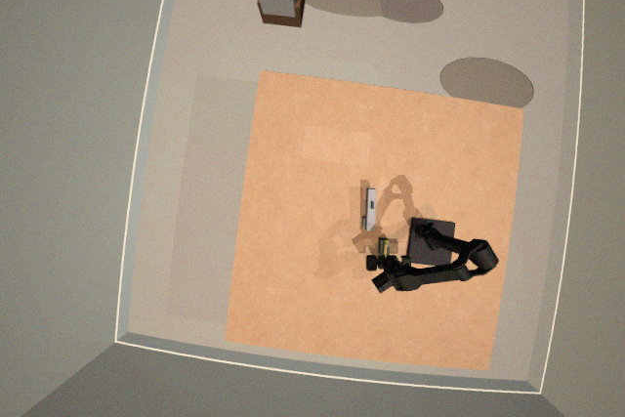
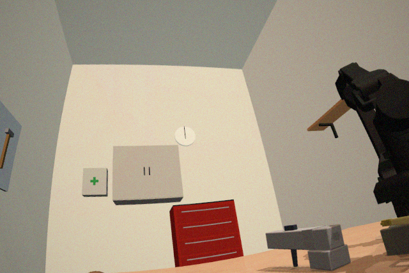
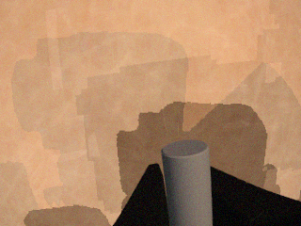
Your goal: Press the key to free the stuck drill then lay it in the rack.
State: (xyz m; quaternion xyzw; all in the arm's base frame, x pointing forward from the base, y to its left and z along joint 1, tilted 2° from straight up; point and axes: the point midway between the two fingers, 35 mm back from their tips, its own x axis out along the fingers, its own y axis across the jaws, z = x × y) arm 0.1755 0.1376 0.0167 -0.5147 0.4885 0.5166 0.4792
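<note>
The drill lies 40 mm to the right of my gripper tip and 40 mm above it. From my gripper tip the other things lie so: dark key (90 mm ahead, 240 mm to the right, 50 mm above); rack (50 mm to the right, 10 mm above).
</note>
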